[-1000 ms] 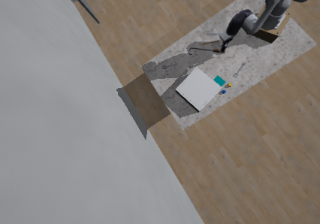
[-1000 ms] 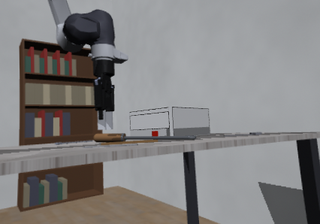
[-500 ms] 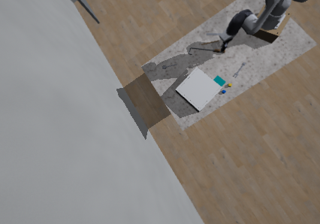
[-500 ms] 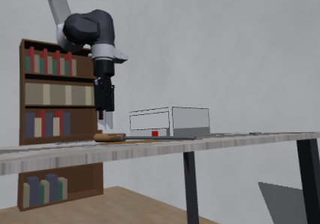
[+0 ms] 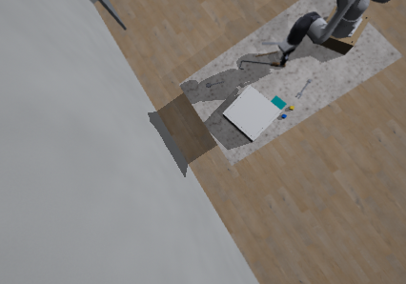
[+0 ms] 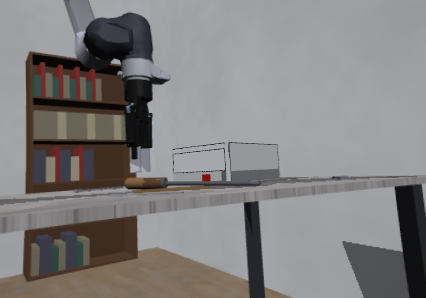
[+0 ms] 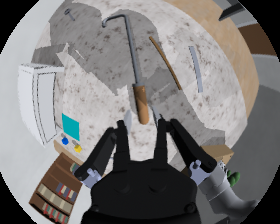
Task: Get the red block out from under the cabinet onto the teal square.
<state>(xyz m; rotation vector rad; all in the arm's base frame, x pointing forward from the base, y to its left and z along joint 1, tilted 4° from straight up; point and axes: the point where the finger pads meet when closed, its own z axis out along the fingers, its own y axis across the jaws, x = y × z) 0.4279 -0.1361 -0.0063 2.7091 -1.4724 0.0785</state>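
Right now my hand is 10 cm to the left of the hooked tool, 10 cm short of it and 7 cm above it. From my hand the other things lie so: wooden stick 15 cm to the right, 8 cm below, 1 cm behind; then wrench 27 cm to the left, 8 cm below, 1 cm ahead; then grey bar 19 cm to the right, 11 cm behind, 8 cm below.
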